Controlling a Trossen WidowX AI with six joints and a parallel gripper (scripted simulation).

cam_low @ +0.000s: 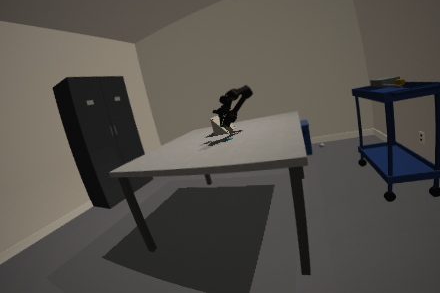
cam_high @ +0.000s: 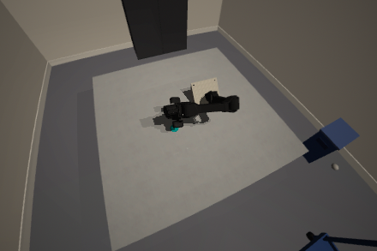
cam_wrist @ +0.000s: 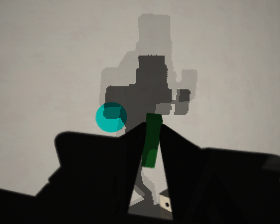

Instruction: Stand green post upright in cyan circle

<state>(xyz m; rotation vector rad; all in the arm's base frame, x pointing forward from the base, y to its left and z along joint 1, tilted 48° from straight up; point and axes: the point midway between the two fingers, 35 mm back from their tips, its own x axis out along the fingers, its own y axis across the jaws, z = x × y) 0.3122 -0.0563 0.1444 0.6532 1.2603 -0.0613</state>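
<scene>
My gripper tip is now 1 cm short of the cyan circle, 3 cm to the right of it and 11 cm above it. From my gripper tip the other things lie so: green post 2 cm behind, 1 cm below.
</scene>
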